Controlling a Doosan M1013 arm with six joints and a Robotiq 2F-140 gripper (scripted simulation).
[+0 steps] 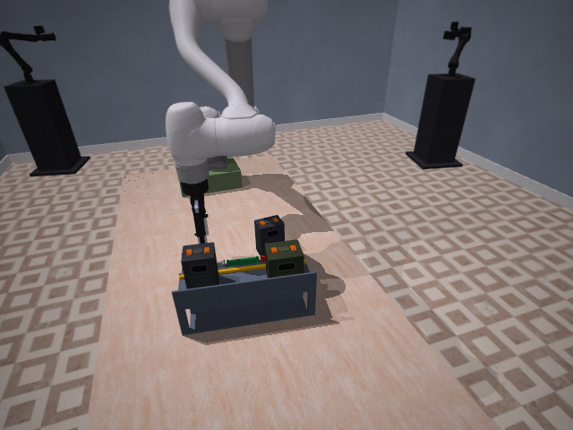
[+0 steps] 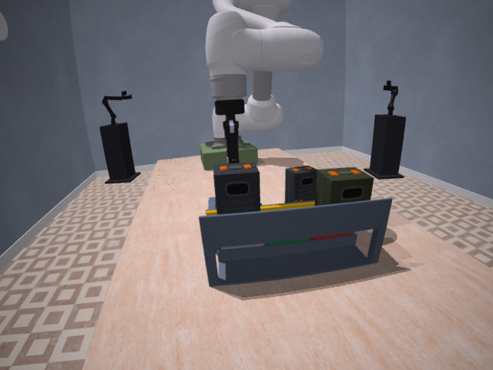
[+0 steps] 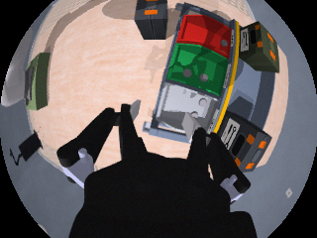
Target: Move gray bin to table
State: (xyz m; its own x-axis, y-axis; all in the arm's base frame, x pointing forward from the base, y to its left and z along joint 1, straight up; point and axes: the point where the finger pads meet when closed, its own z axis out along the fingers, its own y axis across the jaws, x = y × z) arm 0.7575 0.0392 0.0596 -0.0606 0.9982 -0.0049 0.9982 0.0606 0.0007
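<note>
Right now the gray open bin is 11 cm below my hand, 8 cm ahead of it and 1 cm to the left of it. The rest, counted from my hand: yellow rail 13 cm ahead, 12 cm to the left, 4 cm below; then black bin 18 cm ahead, 1 cm to the left, 1 cm above; then green bin 12 cm to the left, 11 cm below, 7 cm ahead.
</note>
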